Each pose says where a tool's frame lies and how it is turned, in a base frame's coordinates. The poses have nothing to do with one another.
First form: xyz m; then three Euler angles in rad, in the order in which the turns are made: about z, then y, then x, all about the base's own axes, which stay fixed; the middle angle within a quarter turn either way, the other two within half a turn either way.
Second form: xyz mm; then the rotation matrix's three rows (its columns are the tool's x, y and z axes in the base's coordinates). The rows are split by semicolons. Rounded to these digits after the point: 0 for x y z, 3 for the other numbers.
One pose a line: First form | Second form
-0.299 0.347 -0.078 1.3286 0.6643 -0.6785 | -299 347 -78; 0.189 -0.764 0.617; 0.663 0.562 0.494; -0.724 0.315 0.613
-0.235 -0.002 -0.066 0.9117 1.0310 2.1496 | -235 -2 -66; 0.315 -0.406 0.858; 0.007 -0.903 -0.430; 0.949 0.142 -0.281
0.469 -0.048 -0.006 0.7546 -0.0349 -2.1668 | 469 -48 -6; 0.728 -0.685 -0.035; -0.363 -0.429 0.827; -0.581 -0.590 -0.561
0.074 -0.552 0.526 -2.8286 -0.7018 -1.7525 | 74 -552 526; -0.727 0.235 -0.646; -0.548 0.367 0.751; 0.414 0.900 -0.138
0.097 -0.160 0.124 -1.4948 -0.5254 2.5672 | 97 -160 124; 0.066 0.863 -0.502; 0.816 -0.335 -0.470; -0.574 -0.379 -0.726
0.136 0.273 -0.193 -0.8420 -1.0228 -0.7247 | 136 273 -193; 0.347 0.389 -0.854; -0.182 0.921 0.345; 0.920 0.035 0.390
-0.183 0.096 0.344 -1.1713 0.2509 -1.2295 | -183 96 344; 0.377 0.892 0.248; -0.399 -0.085 0.913; 0.836 -0.443 0.324
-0.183 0.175 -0.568 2.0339 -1.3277 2.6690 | -183 175 -568; -0.108 -0.215 -0.971; -0.599 0.793 -0.110; 0.793 0.570 -0.214
